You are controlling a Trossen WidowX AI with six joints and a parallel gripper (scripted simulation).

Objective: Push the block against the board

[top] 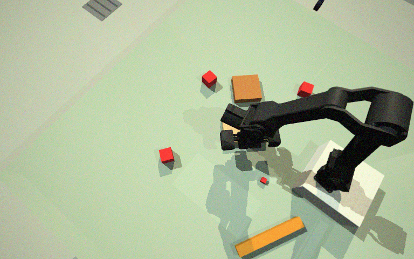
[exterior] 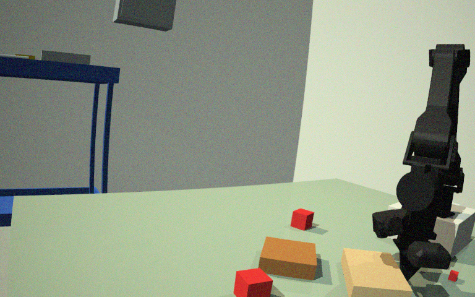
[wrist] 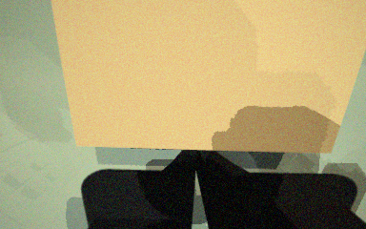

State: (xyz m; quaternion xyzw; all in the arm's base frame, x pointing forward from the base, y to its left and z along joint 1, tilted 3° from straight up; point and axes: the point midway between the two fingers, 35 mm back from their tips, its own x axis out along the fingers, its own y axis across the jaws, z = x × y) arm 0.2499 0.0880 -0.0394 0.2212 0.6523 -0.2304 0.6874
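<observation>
Right now my gripper tip is 5 cm short of the tan board, 4 cm to the left of it and 1 cm below it. Also, from my gripper tip: small red cube (13 cm behind, 4 cm to the left); square block (16 cm to the right, 15 cm ahead, 1 cm above); orange board (26 cm behind, 15 cm to the left, 1 cm above).
</observation>
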